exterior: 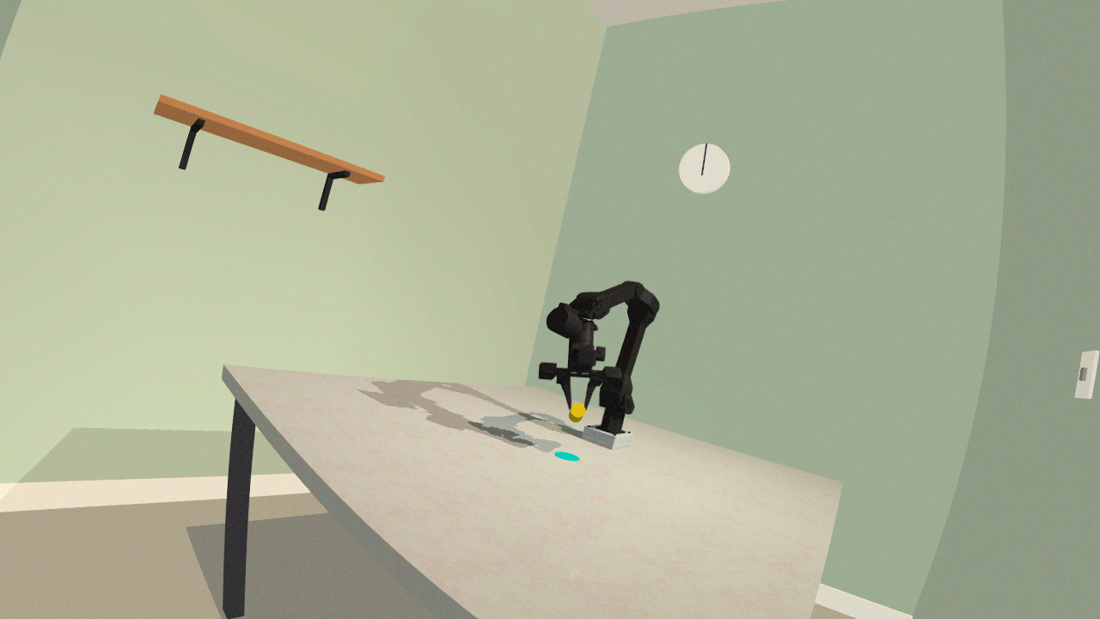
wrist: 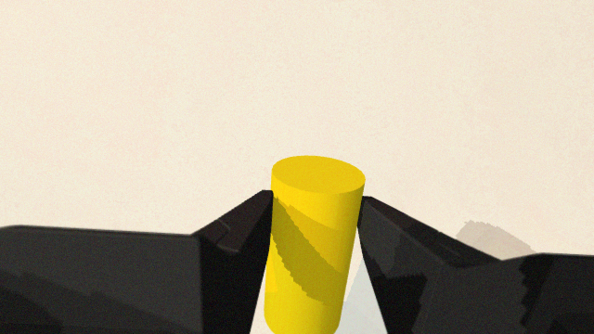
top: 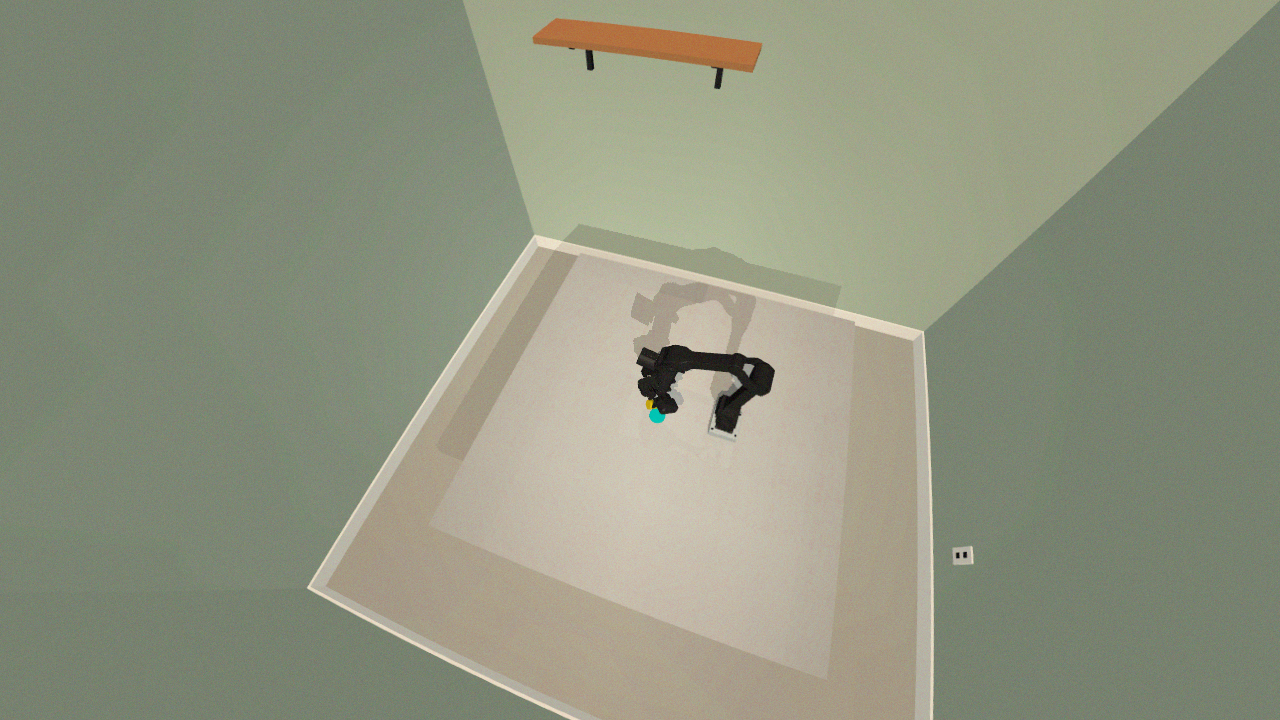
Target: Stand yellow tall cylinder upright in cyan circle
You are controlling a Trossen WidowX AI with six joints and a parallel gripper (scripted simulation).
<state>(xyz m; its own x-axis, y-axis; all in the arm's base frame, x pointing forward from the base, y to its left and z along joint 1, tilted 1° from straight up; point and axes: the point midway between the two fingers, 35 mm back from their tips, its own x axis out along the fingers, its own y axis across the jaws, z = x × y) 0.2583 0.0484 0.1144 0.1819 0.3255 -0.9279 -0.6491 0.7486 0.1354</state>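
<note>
My gripper tip is 2 cm past the cyan circle, 1 cm to the left of it and 12 cm above it. The rest, counted from my gripper tip: yellow cylinder (2 cm behind, 1 cm to the right, 1 cm below).
</note>
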